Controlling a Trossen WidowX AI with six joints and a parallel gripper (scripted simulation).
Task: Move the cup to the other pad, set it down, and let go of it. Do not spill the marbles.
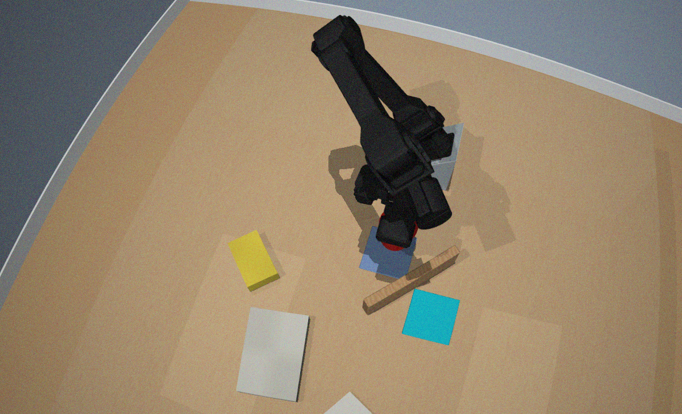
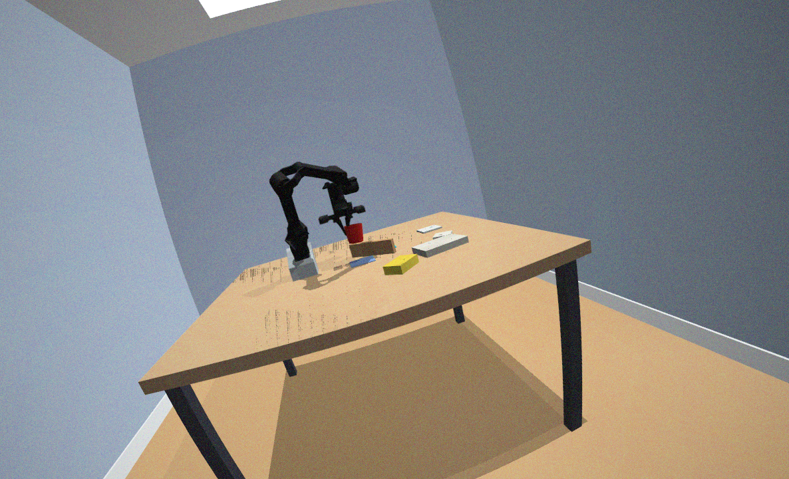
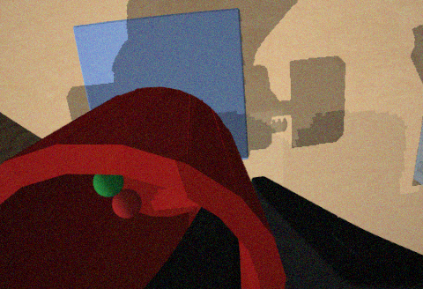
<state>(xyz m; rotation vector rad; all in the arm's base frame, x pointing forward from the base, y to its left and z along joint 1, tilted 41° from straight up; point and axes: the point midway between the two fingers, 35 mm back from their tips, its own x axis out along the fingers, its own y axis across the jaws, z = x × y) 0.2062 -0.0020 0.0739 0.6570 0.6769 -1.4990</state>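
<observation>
Right now the red marble is 4 cm ahead of my gripper tip, 1 cm to the left of it and 3 cm below it. From my gripper tip the other things lie so: green marble (5 cm ahead, 3 cm below); then wooden bar (9 cm ahead, 6 cm to the left, 10 cm below); then red cup (3 cm ahead).
</observation>
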